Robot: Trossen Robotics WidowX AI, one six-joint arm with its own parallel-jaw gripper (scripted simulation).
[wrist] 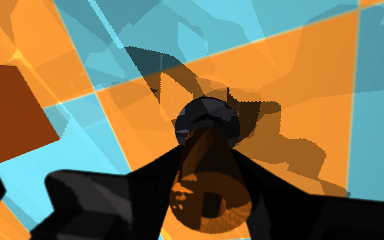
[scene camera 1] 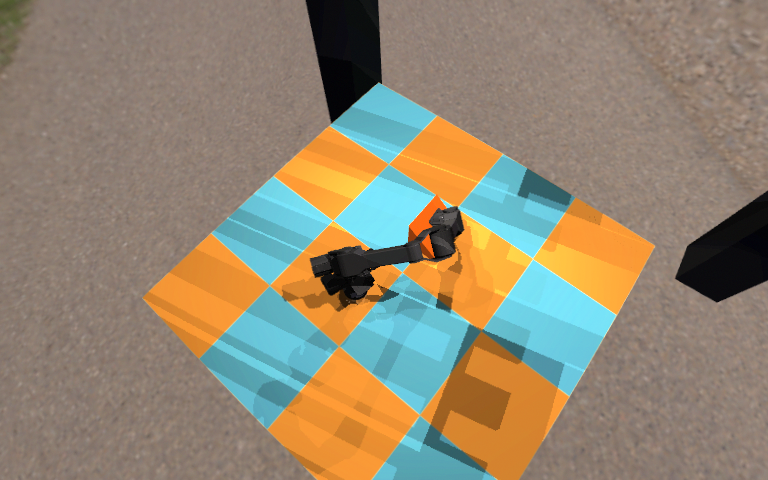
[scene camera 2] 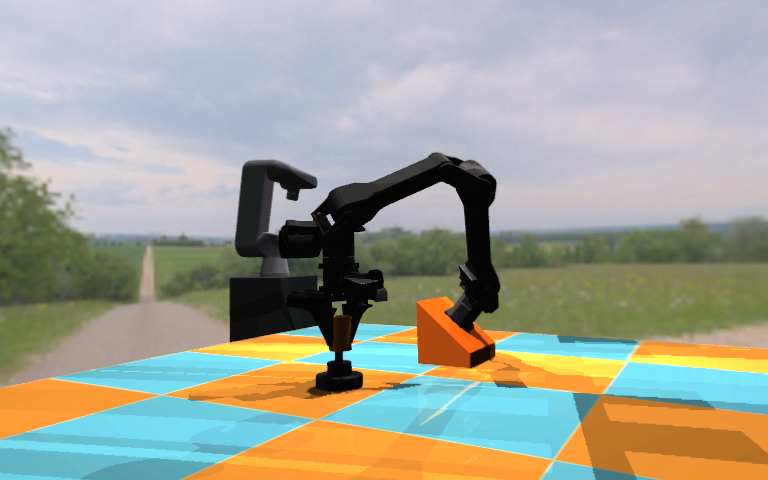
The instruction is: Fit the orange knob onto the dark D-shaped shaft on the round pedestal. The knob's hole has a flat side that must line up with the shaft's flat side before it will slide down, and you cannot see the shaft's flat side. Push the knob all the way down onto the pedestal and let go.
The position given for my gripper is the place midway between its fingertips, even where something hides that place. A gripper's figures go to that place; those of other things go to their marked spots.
Labels:
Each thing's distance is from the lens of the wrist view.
my gripper [wrist: 206,151]: 11 cm
pedestal [wrist: 206,111]: 15 cm

